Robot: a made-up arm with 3 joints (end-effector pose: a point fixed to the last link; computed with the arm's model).
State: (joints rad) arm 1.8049 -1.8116 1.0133
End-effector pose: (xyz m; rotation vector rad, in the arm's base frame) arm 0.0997 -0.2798 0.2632 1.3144 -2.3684 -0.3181
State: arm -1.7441 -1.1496 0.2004
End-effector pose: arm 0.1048 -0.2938 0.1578 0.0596 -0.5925 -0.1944
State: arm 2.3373 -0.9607 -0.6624
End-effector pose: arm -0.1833 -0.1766 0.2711 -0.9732 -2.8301 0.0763
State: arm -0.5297 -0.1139 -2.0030
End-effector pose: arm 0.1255 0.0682 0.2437 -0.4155 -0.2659 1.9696
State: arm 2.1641 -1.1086 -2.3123
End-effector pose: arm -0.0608 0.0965 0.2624 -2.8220 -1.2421 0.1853
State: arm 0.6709 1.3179 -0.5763
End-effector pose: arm 0.2333 -0.1927 0.3940 -0.1864 -0.6287 0.5558
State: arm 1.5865 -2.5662 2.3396
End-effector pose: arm 0.1569 -0.0486 0.1727 2.2650 -0.9603 -1.2538
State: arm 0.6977 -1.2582 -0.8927
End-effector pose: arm -0.1606 -0.1312 0.0115 0.8643 1.8061 0.5823
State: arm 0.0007 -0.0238 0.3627
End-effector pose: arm 0.0591 -0.3017 0.1921 -0.0044 0.0242 -0.3627
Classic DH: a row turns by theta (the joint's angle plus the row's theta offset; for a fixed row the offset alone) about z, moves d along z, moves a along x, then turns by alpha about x. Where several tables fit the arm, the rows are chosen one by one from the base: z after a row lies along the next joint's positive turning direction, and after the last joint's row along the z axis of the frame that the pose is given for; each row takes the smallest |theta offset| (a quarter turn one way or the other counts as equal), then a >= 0, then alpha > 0; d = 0 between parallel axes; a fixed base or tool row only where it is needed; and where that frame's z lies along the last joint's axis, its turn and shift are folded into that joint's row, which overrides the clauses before.
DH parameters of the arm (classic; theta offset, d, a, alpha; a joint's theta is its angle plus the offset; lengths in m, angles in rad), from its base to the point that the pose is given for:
base (fixed): 0 0.18 0 -1.5708
joint 1: 0.769 0 -0.0863 3.1416
joint 2: 0.769 0.099 0.09 1.5708
joint 3: 1.0504 0 0.2052 3.1416
tool (fixed): 1.0504 -0.045 0 0

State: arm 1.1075 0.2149 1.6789
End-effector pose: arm -0.0706 -0.1812 0.3104 -0.7440 0.6676 -1.5548
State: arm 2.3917 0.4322 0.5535
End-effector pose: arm 0.0131 -0.3041 0.1184 -0.5402 1.9019 -0.3625
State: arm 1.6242 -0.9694 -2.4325
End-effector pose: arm -0.0699 0.1026 0.2102 2.6783 0.9915 0.7528
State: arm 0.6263 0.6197 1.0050
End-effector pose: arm -0.0210 -0.2806 0.2200 -0.0033 0.0060 -1.0050
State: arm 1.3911 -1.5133 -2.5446
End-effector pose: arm -0.0654 0.1056 0.2706 2.9173 0.8976 0.3476
